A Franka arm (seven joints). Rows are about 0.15 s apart.
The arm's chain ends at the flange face. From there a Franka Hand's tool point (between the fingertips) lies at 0.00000 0.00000 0.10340 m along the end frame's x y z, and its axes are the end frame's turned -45 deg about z.
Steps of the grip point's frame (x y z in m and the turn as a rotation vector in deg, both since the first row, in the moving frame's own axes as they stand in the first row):
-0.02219 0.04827 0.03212 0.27 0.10 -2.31
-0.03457 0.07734 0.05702 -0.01 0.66 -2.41
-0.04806 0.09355 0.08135 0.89 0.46 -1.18
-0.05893 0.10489 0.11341 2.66 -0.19 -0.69
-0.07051 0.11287 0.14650 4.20 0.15 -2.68
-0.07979 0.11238 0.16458 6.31 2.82 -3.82
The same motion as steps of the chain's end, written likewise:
0.01867 0.05029 0.03212 0.26 -0.12 -2.31
0.02941 0.07998 0.05703 0.46 0.47 -2.41
0.03273 0.10185 0.08137 0.95 -0.30 -1.18
0.03615 0.11897 0.11352 1.75 -2.02 -0.69
0.03524 0.13509 0.14678 3.08 -2.86 -2.68
0.02787 0.14735 0.16533 6.46 -2.47 -3.82

